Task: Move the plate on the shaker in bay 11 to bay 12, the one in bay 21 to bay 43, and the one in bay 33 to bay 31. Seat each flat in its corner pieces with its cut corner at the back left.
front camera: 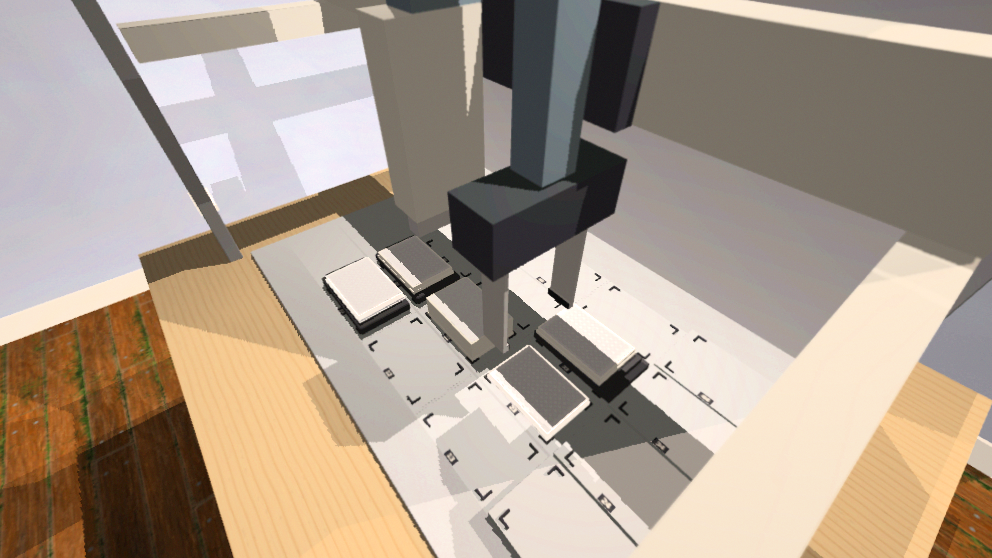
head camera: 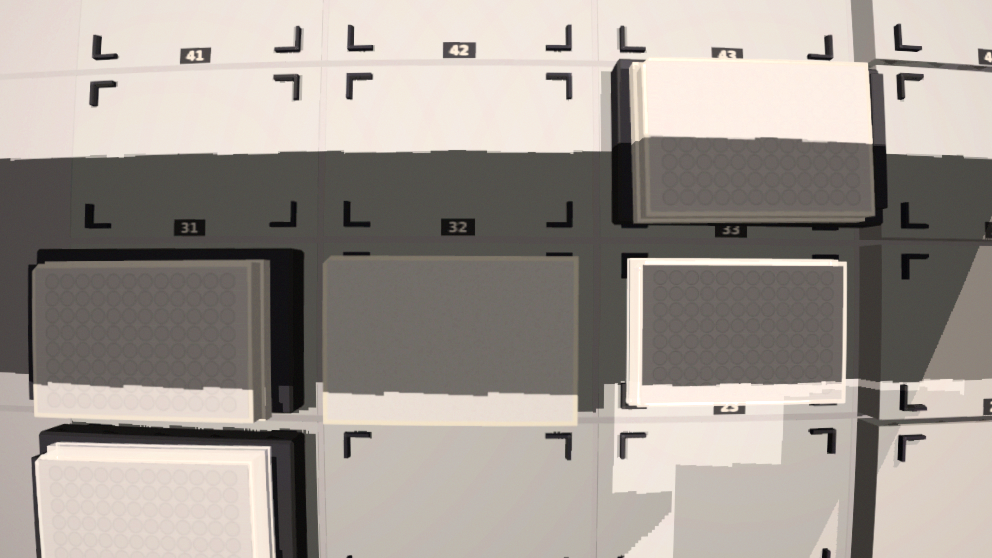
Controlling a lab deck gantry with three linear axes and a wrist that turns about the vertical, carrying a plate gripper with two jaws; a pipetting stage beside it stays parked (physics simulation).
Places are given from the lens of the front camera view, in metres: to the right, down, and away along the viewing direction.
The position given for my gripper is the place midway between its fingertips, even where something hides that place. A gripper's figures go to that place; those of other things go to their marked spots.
my gripper (front camera: 529, 319): 0.04, 0.05, 0.50
bay 31 (front camera: 442, 242): -0.11, -0.08, 0.86
bay 12 (front camera: 424, 366): -0.11, 0.14, 0.64
bay 43 (front camera: 646, 330): 0.25, 0.09, 0.69
The marked spots on the bay 12 and the bay 31 are 0.30 m apart.
